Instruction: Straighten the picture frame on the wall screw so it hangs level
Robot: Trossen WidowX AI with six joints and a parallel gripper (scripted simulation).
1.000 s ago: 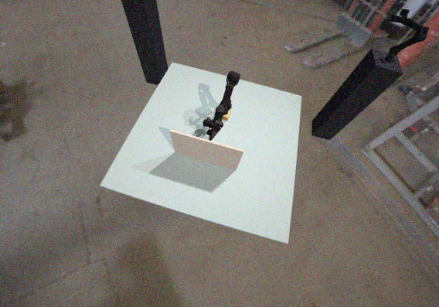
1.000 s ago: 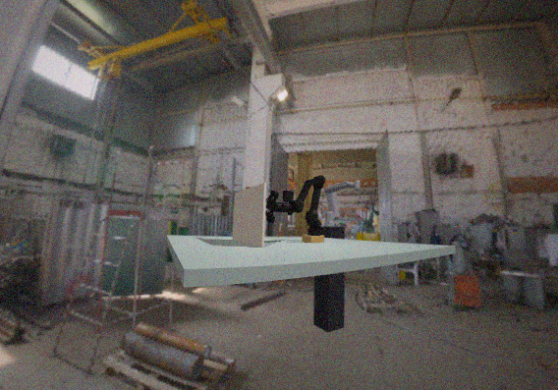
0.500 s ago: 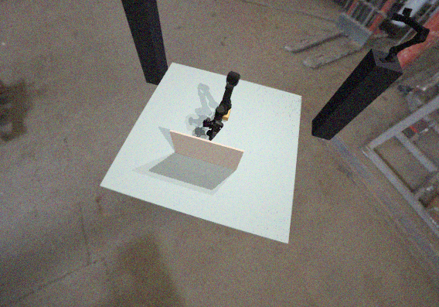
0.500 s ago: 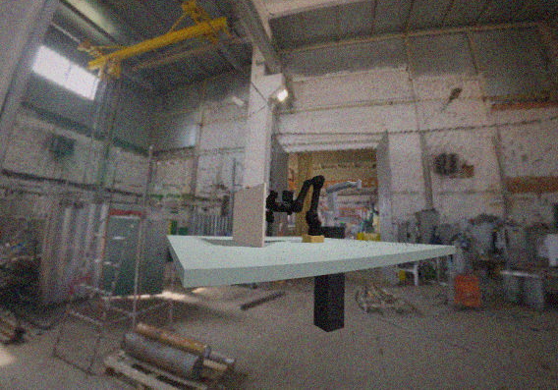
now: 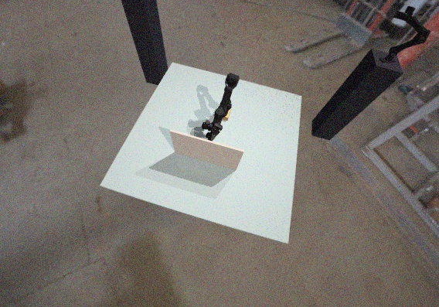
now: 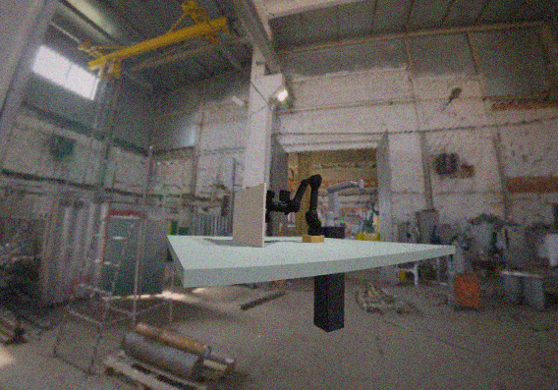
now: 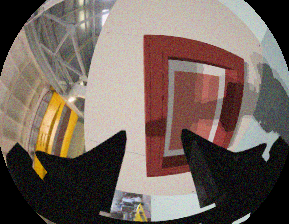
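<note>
The picture frame lies 5 cm below my gripper tip, 3 cm ahead of it and 2 cm to the right of it. Also, from my gripper tip: wall panel: 6 cm below, 4 cm ahead, 1 cm to the right.
</note>
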